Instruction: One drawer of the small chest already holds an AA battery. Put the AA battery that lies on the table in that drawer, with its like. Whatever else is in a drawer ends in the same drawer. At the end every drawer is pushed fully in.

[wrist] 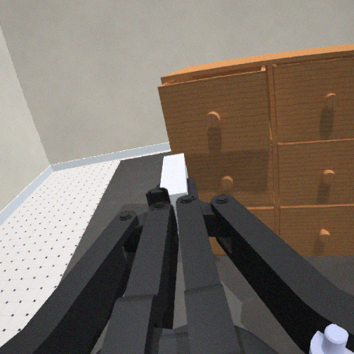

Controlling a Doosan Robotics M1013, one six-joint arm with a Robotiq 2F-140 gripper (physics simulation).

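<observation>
The small wooden chest (274, 175) stands at the right of the wrist view. Its top left drawer (187, 110) stands slightly out, with a narrow dark gap along its top edge. The top right drawer (302, 110), middle right drawer (302, 175) and bottom right drawer (300, 230) look flush. My gripper (176, 170) is shut and empty, with a white pad at its fingertips. It is in front of the chest's left side, lower in the view than the top left drawer's round knob (213, 117). Neither AA battery shows in this view. The lower left drawers are partly hidden behind the fingers.
A dark surface (132, 177) lies left of the chest. Beyond it are a white dotted floor (55, 215), a pale blue skirting strip (110, 156) and grey walls. A pale, rounded part (335, 337) shows at the bottom right corner, beside the gripper's linkage.
</observation>
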